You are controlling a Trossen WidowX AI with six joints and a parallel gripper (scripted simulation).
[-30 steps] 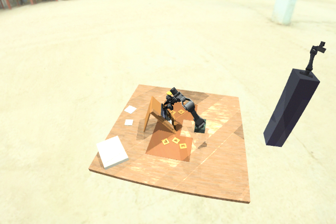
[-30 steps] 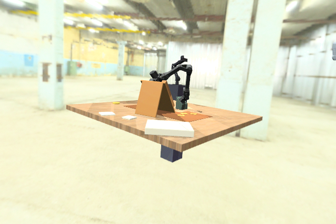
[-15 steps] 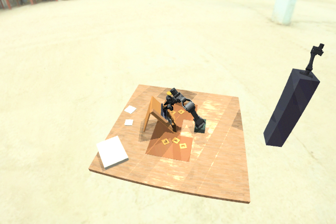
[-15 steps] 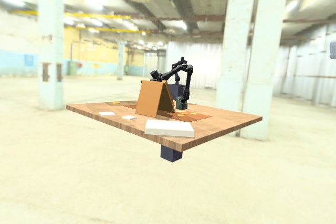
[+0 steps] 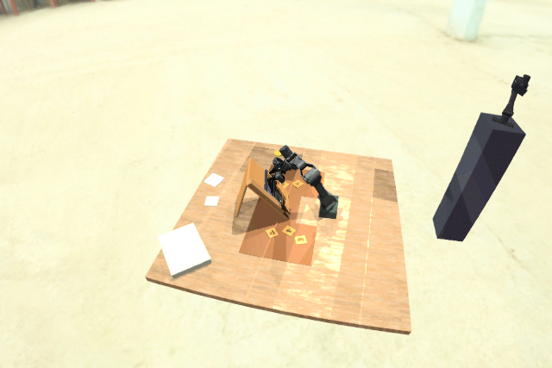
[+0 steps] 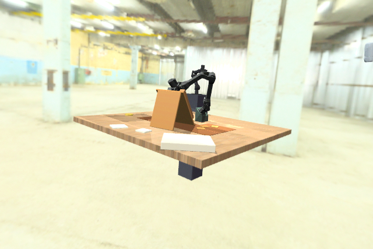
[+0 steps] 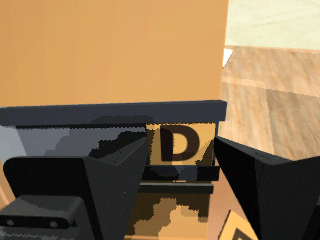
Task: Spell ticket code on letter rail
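My gripper tip is now 80 mm past the white ticket, 100 mm to the right of it and 70 mm above it. From my gripper tip the other things lie so: yellow disc (30 mm ahead, 450 mm to the right, 150 mm below); then brown mat (170 mm behind, 80 mm to the left, 150 mm below); then yellow letter tile (right at my gripper tip).
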